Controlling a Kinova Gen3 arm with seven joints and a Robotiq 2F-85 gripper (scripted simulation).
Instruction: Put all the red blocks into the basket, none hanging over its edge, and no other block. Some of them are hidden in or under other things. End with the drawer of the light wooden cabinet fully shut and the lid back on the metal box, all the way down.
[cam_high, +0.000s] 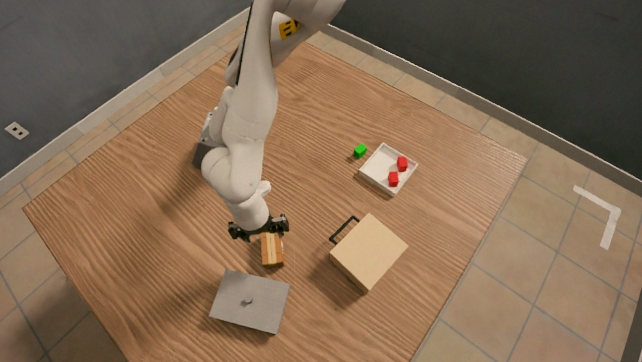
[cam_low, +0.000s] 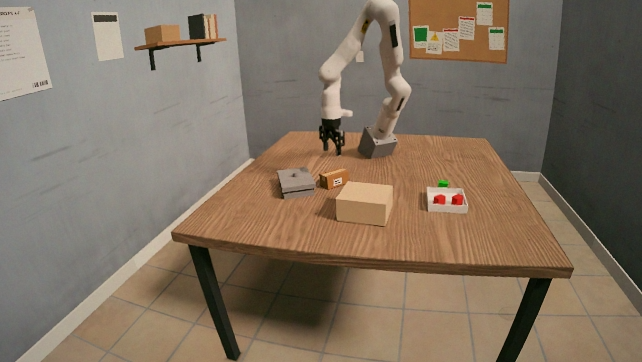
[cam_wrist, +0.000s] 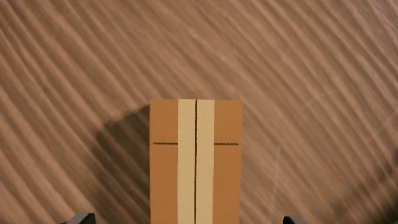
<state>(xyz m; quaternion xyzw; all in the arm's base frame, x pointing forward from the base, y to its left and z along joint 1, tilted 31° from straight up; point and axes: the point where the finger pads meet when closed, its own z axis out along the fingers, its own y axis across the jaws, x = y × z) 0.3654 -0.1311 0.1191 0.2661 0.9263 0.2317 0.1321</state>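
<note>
My gripper is now 11 cm above the brown cardboard box. Also, from my hand: grey lid: 9 cm ahead, 12 cm to the right, 10 cm below; grey metal box: 9 cm ahead, 13 cm to the right, 12 cm below; blue block: 2 cm ahead, 1 cm to the right, 13 cm below.
</note>
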